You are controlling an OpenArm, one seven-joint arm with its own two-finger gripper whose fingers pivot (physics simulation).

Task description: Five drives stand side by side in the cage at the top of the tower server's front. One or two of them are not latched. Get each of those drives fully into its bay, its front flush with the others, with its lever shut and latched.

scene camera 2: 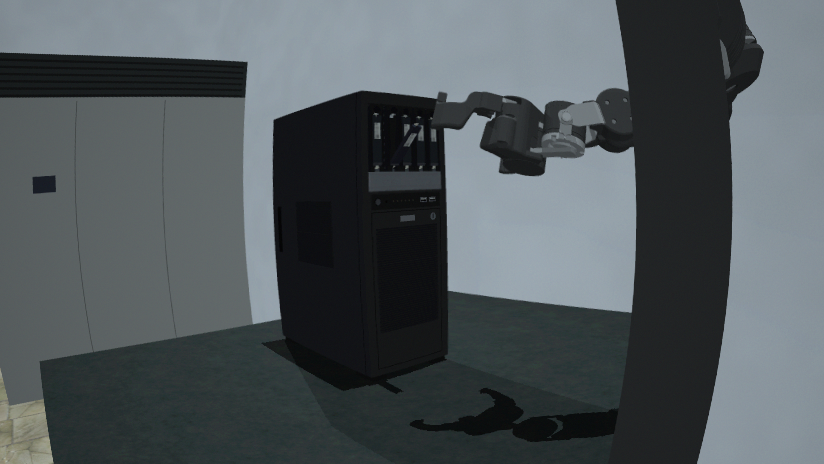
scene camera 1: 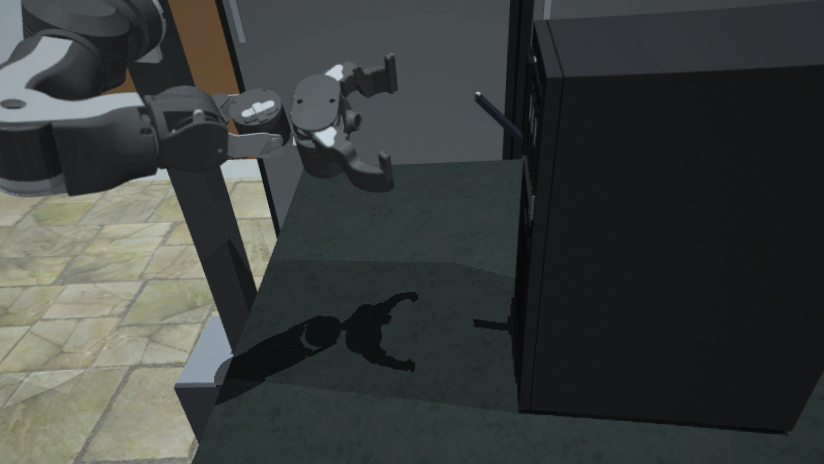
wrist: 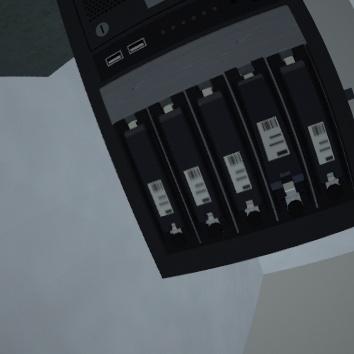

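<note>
The tower server [scene camera 1: 663,242] [scene camera 2: 320,172] stands upright with five drives in its top cage. In scene camera 2, the second drive from the left has its lever [scene camera 1: 498,115] [scene camera 2: 408,142] [wrist: 265,110] swung out, hinged low and slanting up and outward. This is the fourth drive from the left in the upside-down wrist view. Its front is mostly hidden behind the lever, so I cannot tell whether it is flush. The other levers [wrist: 147,157] [wrist: 185,145] [wrist: 221,127] [wrist: 309,102] look shut. My gripper [scene camera 1: 388,121] [scene camera 2: 446,111] is open and empty, in front of the cage and apart from the lever.
A grey strip [scene camera 2: 403,181] [wrist: 200,62] lies below the cage, above the USB ports [wrist: 114,58]. The tower stands on a dark green table [scene camera 1: 403,224] [scene camera 2: 190,397]. The arm's post [scene camera 1: 201,230] [scene camera 2: 680,230] and a grey cabinet [scene camera 2: 121,230] are also in view.
</note>
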